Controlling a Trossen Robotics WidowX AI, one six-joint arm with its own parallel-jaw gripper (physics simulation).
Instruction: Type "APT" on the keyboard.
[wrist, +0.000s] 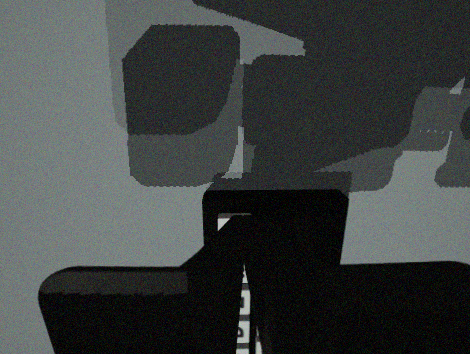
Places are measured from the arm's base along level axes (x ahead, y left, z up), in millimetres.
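Pixels of known places: gripper, between the fingertips: (242, 225).
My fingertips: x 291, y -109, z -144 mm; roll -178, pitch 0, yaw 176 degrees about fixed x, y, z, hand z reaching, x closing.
Observation:
Ahead of a thing's pixels: the offset from my fingertips to its top centre. "spot": to the spot under its first point. Level surfaces: height alone.
The keyboard {spot: dx -16, dy -9, dz -6 mm} (275, 198) shows as a black-framed block at the lower centre of the wrist view, mostly behind the fingers. Part of a white key {dx +3, dy +4, dz -1 mm} (222, 222) shows at its left end. A strip of white keys with dark letters, one looking like a D {dx +7, dy +61, dz -1 mm} (240, 331), shows through the narrow gap between the fingers. The A, P and T keys cannot be made out. My gripper (242, 225) is shut and empty, its black fingers over the keyboard. The fingers hide most of the keys, and whether the tips touch a key cannot be told.
A grey table top {dz -18 mm} (55, 150) surrounds the keyboard. Large, overlapping dark shadows (180, 80) of the arm and gripper fall across it beyond the keyboard, from the upper left to the right edge. The picture is dim and grainy.

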